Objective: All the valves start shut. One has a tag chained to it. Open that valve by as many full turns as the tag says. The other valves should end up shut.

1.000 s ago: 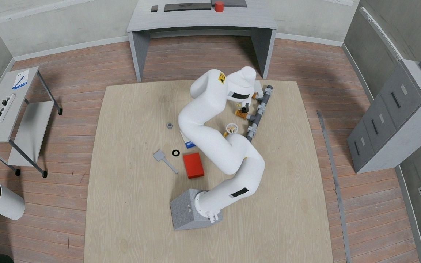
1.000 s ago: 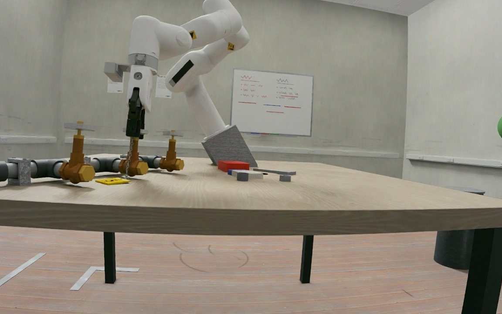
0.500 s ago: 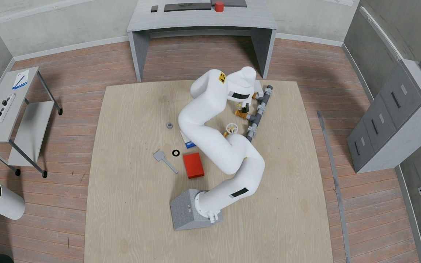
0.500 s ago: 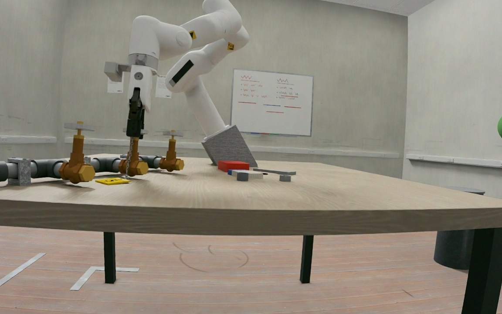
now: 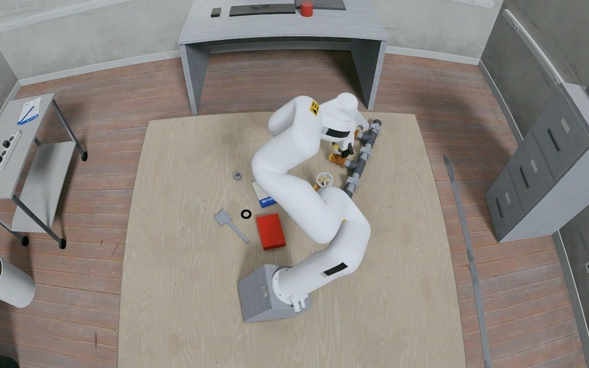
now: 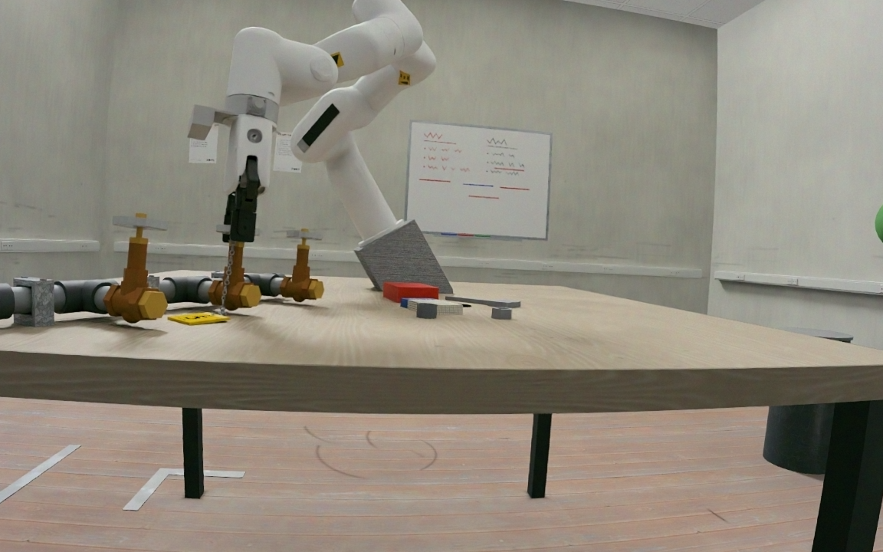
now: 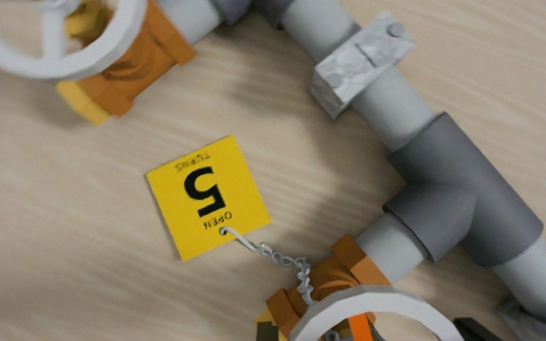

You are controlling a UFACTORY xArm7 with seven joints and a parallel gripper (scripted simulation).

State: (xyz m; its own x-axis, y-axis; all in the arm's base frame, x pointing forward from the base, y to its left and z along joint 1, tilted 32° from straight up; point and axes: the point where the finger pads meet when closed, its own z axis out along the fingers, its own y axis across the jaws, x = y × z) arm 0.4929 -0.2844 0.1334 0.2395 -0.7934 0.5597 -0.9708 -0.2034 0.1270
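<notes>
Right now the yellow tag is 8 cm ahead of my hand, 3 cm to the right of it and 11 cm below it. The rest, counted from my hand: blue-and-white box: 7 cm behind, 31 cm to the left, 11 cm below; red block: 24 cm behind, 32 cm to the left, 10 cm below; grey nut: 3 cm ahead, 40 cm to the left, 11 cm below.
</notes>
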